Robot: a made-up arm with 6 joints. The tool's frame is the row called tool. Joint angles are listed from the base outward.
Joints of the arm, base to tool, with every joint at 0 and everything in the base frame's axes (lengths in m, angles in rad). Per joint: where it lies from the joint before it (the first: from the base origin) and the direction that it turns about. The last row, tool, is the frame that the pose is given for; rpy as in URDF.
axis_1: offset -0.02 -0.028 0.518 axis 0 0 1
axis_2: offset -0.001 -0.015 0.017 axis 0 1 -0.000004
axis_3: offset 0.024 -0.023 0.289 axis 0 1 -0.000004
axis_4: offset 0.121 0.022 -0.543 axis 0 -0.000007 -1
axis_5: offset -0.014 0.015 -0.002 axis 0 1 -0.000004
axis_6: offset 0.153 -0.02 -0.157 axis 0 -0.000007 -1
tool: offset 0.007 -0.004 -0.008 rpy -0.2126 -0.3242 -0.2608
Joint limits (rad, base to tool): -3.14..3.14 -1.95..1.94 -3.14..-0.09 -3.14..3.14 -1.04..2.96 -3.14..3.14
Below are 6 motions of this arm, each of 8 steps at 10 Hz.
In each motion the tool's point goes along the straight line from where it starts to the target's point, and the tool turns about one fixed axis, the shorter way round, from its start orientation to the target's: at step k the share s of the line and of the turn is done. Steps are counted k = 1, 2, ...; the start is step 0. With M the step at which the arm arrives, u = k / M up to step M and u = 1 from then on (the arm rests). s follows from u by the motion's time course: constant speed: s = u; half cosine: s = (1 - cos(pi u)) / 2; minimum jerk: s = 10 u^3 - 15 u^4 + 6 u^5.
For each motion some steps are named. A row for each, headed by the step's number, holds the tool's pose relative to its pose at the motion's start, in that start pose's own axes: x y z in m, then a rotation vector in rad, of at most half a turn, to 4 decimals.
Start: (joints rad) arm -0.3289 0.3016 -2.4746 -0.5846 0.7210 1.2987
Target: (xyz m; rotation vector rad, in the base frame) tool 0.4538 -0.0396 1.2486 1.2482 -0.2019 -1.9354
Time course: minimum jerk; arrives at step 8
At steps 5, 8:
5: -0.0191 -0.0785 0.1981 -0.4991 0.9153 -0.5375
8: -0.0263 -0.1083 0.2733 -0.6886 1.2629 -0.7416

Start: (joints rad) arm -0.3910 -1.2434 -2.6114 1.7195 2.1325 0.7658
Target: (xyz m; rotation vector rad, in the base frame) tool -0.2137 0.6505 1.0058 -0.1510 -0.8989 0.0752
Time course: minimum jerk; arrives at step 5
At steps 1, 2, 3, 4, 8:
1: 0.0066 -0.0045 -0.0257 -0.0377 0.0257 0.0002
2: 0.0361 -0.0245 -0.1408 -0.2064 0.1409 0.0010
3: 0.0776 -0.0526 -0.3028 -0.4437 0.3031 0.0022
4: 0.1071 -0.0726 -0.4179 -0.6124 0.4183 0.0030
8: 0.1137 -0.0770 -0.4436 -0.6501 0.4440 0.0032

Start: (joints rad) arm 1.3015 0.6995 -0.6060 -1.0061 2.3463 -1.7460
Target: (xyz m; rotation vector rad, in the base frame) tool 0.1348 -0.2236 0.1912 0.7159 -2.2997 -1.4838
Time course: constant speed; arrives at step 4
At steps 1, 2, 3, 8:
1: 0.0563 -0.0174 -0.0427 -0.0406 0.0303 0.0422
2: 0.1126 -0.0347 -0.0853 -0.0812 0.0606 0.0845
3: 0.1690 -0.0521 -0.1280 -0.1219 0.0909 0.1267
8: 0.2253 -0.0694 -0.1707 -0.1625 0.1212 0.1690

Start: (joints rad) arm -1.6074 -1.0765 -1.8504 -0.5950 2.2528 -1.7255
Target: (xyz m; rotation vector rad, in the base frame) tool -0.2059 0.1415 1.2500 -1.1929 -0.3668 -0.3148
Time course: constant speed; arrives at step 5
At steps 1, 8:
1: -0.0166 0.0033 0.0187 -0.0229 -0.0973 -0.0052
8: -0.0831 0.0166 0.0936 -0.1144 -0.4863 -0.0259

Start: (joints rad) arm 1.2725 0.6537 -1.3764 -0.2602 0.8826 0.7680
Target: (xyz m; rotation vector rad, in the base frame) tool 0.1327 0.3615 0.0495 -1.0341 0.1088 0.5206
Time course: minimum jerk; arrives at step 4
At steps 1, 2, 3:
1: -0.0315 -0.0182 -0.0176 -0.0520 0.0634 0.0393
2: -0.1523 -0.0879 -0.0851 -0.2512 0.3064 0.1899
3: -0.2732 -0.1576 -0.1526 -0.4503 0.5494 0.3405

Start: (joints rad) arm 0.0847 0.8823 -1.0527 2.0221 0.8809 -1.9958
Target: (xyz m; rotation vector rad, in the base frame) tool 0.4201 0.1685 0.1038 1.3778 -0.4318 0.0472
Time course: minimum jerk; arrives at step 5
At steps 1, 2, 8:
1: -0.0029 0.0106 0.0037 0.0423 0.0199 0.0005
2: -0.0159 0.0583 0.0203 0.2318 0.1090 0.0026
8: -0.0502 0.1836 0.0639 0.7303 0.3434 0.0082

